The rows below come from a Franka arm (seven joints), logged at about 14 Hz.
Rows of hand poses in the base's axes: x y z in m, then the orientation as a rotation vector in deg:
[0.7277, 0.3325, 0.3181, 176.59, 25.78, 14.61]
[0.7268, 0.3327, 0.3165, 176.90, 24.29, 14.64]
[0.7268, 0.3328, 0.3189, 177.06, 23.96, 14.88]
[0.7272, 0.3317, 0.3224, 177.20, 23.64, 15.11]
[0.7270, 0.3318, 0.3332, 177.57, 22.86, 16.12]
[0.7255, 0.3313, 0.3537, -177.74, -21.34, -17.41]
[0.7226, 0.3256, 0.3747, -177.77, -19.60, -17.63]
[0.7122, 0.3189, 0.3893, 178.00, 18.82, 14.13]
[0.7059, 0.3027, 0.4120, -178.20, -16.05, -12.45]
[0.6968, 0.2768, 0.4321, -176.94, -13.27, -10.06]
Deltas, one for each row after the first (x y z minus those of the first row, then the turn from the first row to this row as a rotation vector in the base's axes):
[-0.0009, 0.0002, -0.0016, 0.18, 0.00, -0.96]
[-0.0009, 0.0003, 0.0008, 0.35, -0.12, -1.17]
[-0.0005, -0.0008, 0.0043, 0.50, -0.24, -1.37]
[-0.0007, -0.0007, 0.0151, 0.98, -0.81, -1.86]
[-0.0022, -0.0012, 0.0356, 1.55, -1.57, -2.79]
[-0.0051, -0.0069, 0.0566, 1.81, -1.69, -3.88]
[-0.0155, -0.0136, 0.0712, 0.81, 0.41, -4.47]
[-0.0218, -0.0298, 0.0939, 1.88, 1.62, -6.16]
[-0.0309, -0.0557, 0.1140, 3.42, 3.31, -7.75]

